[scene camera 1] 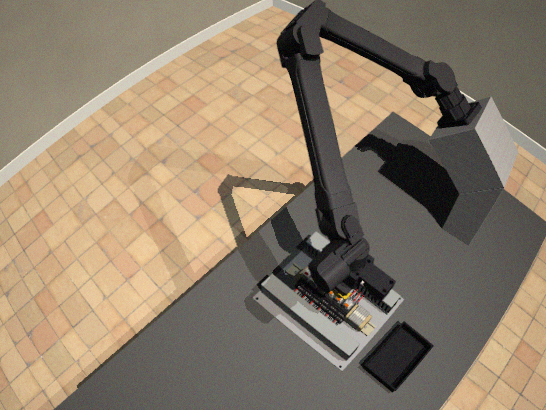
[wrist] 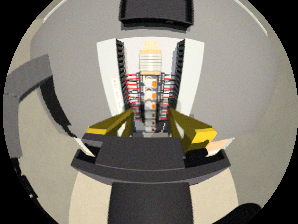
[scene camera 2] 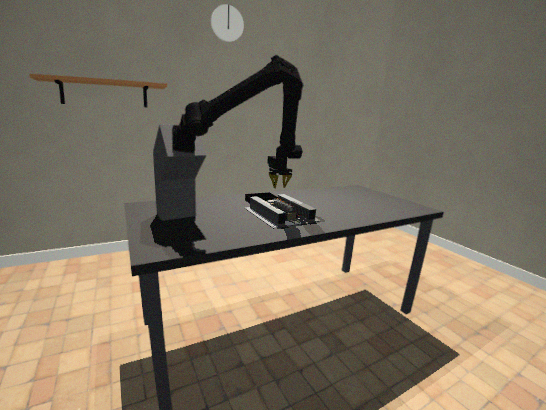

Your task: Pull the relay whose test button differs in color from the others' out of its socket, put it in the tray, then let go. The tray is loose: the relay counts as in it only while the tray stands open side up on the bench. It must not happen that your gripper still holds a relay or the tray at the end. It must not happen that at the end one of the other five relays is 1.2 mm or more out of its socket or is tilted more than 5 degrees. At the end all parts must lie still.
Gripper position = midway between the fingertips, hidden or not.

Observation:
In view: my gripper (wrist: 150,111) and a black tray (scene camera 1: 396,358).

